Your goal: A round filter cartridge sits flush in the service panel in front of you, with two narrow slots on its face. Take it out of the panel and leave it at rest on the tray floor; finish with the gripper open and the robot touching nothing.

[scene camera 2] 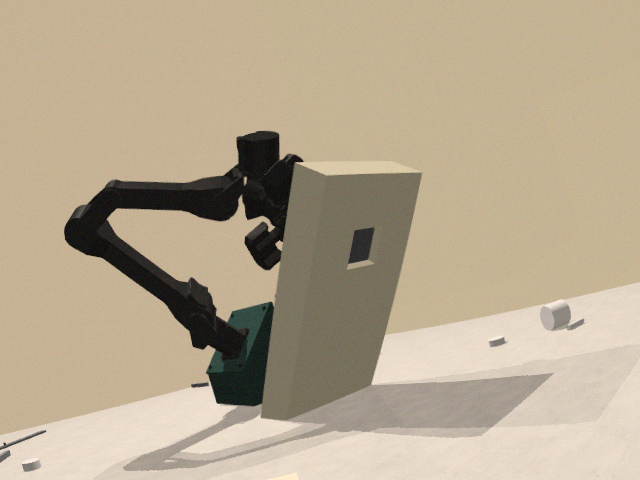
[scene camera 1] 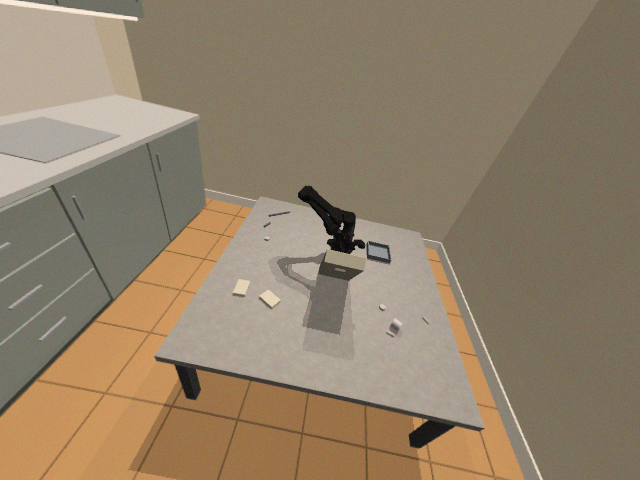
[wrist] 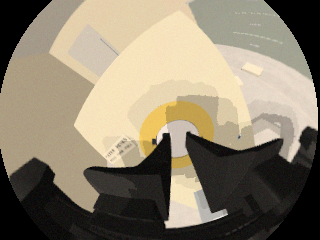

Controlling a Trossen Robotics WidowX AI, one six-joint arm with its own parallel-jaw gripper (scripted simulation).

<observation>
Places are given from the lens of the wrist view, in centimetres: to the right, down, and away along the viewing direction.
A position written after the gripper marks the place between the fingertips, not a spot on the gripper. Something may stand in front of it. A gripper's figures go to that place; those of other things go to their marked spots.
gripper point(wrist: 176, 136): 2, 2, 9
round grey filter cartridge point(wrist: 177, 129): 2, 1, 8
beige service panel point(wrist: 173, 71): 1, -4, 6
</observation>
